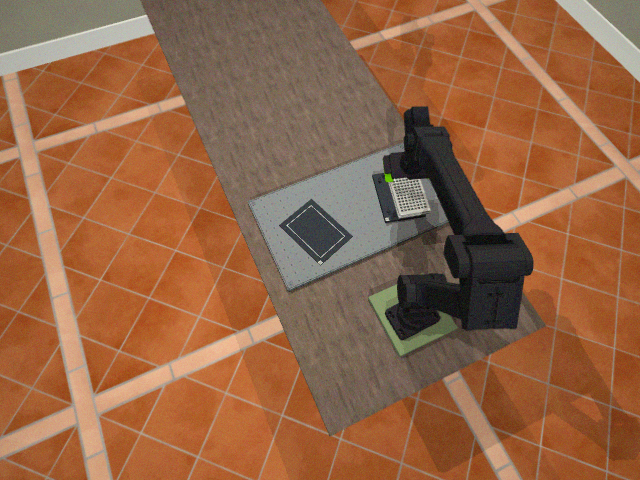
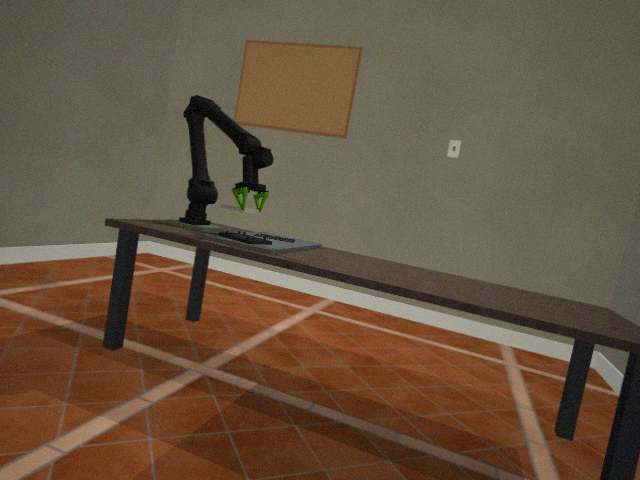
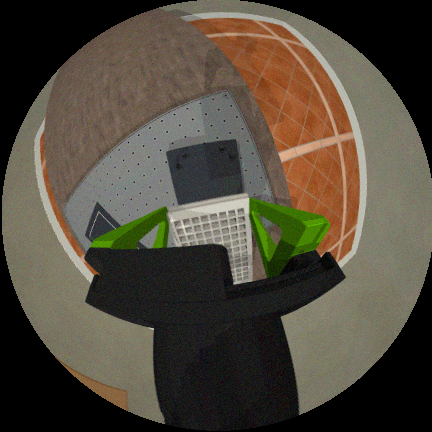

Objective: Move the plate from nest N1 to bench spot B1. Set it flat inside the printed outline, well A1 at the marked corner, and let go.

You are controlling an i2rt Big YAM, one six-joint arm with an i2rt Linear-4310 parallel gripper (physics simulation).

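Places are measured from the arm's base along level axes (x ahead, y left, z up), in metres.
Where they show: gripper, fingertip midpoint: (image 1: 403,175) (image 2: 251,210) (image 3: 207,206); arm's base, origin of the base link: (image 1: 411,316) (image 2: 194,222).
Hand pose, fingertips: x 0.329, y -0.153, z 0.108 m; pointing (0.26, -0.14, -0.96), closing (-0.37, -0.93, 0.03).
Things, the pixels of their centre, and the offset from my fingertips. "spot": a spot on its surface instead. Level surfaces: height alone.
- white well plate, body centre: (image 3: 216,252) (image 1: 408,193) (image 2: 240,208) dx -0.056, dy +0.017, dz -0.002 m
- dark nest N1, body centre: (image 3: 209,189) (image 1: 398,194) (image 2: 245,237) dx -0.001, dy -0.007, dz -0.101 m
- grey perforated bench plate, body centre: (image 3: 141,213) (image 1: 350,210) (image 2: 266,241) dx +0.021, dy +0.141, dz -0.118 m
- dark pad with a white printed outline, surface spot: (image 1: 328,220) spot: dx +0.018, dy +0.216, dz -0.110 m
- long brown wooden table, its level: dz -0.124 m
A white well plate (image 1: 410,196) (image 3: 213,231) (image 2: 230,207) hangs level in the air above the dark nest N1 (image 1: 381,195) (image 3: 205,171), which lies bare on the right end of the grey perforated bench plate (image 1: 347,200) (image 3: 132,169). My gripper (image 2: 250,202) (image 3: 207,206) is shut on the plate, with one green finger on each side. Bench spot B1 is a dark pad with a white printed outline (image 1: 328,220) (image 3: 98,227) to the left. Its marked corner (image 1: 320,262) is the near one.
The bench plate lies on a long brown wooden table (image 1: 270,95) (image 2: 413,278). The arm's base stands on a green pad (image 1: 385,305) at the table's near right edge. Tiled floor lies all around the table.
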